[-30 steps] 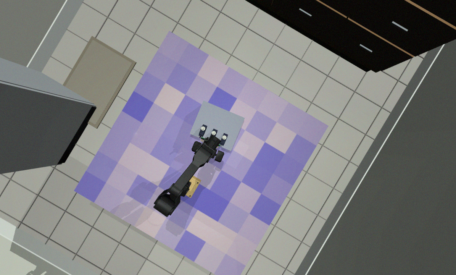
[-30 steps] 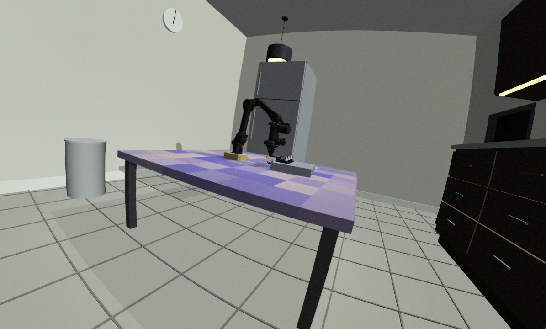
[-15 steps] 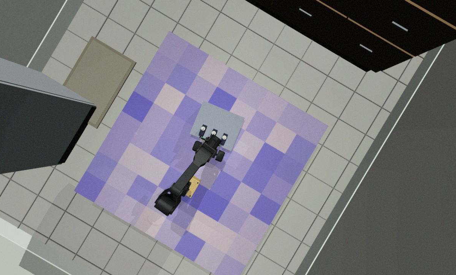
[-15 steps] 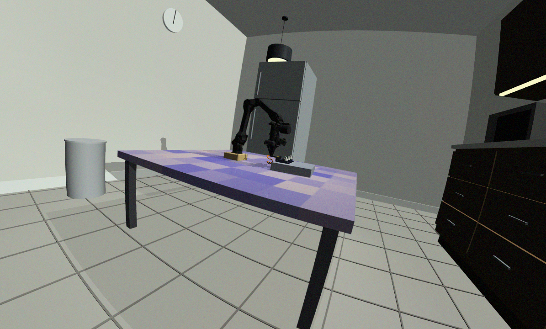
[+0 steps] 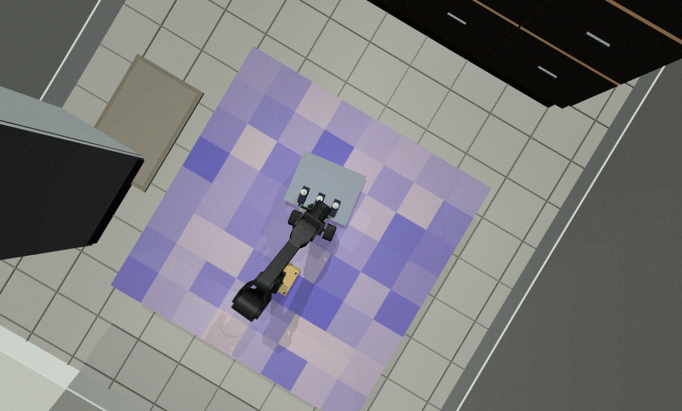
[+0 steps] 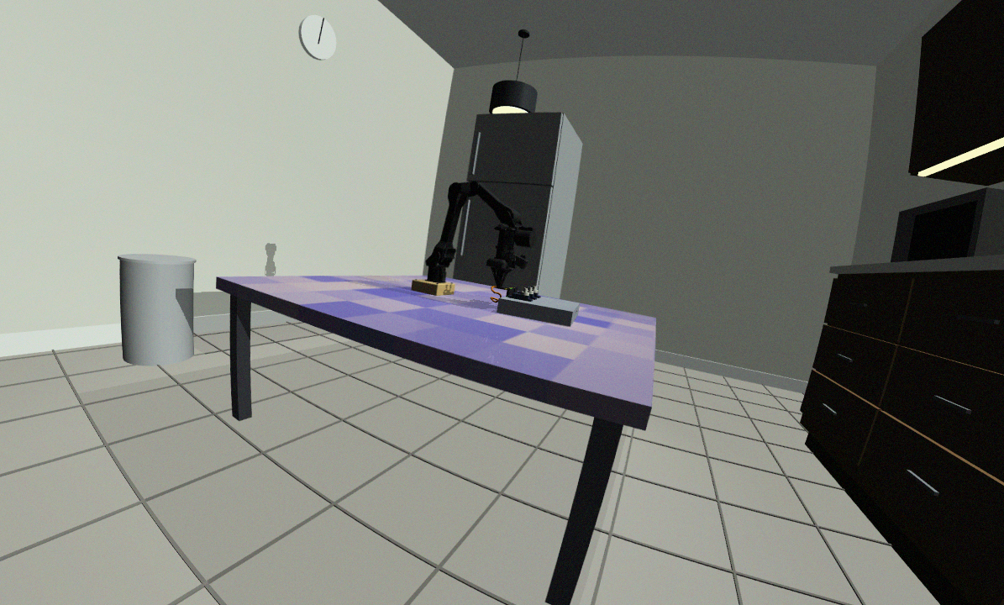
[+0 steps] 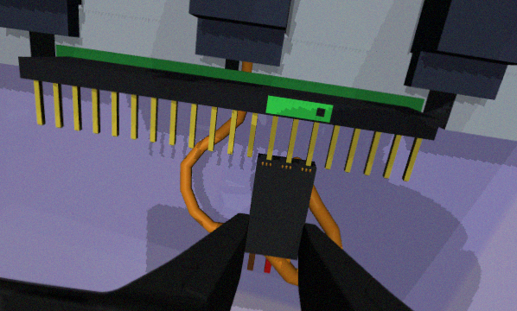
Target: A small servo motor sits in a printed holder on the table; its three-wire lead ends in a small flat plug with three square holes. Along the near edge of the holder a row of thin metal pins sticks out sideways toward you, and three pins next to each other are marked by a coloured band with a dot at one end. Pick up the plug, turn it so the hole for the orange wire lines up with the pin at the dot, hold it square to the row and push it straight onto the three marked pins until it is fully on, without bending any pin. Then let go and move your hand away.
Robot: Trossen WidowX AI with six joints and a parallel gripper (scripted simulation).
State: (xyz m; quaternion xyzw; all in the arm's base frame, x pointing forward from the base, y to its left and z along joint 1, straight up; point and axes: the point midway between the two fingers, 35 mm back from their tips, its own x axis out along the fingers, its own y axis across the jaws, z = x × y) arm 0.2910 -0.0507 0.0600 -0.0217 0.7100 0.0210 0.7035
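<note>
The green band is 40 mm ahead of my gripper tip. The rest, counted from my gripper tip: dark dot: 40 mm ahead; pin header: 40 mm ahead, 20 mm to the left, 10 mm below; grey printed holder: 200 mm ahead, 30 mm to the left, 50 mm below.
</note>
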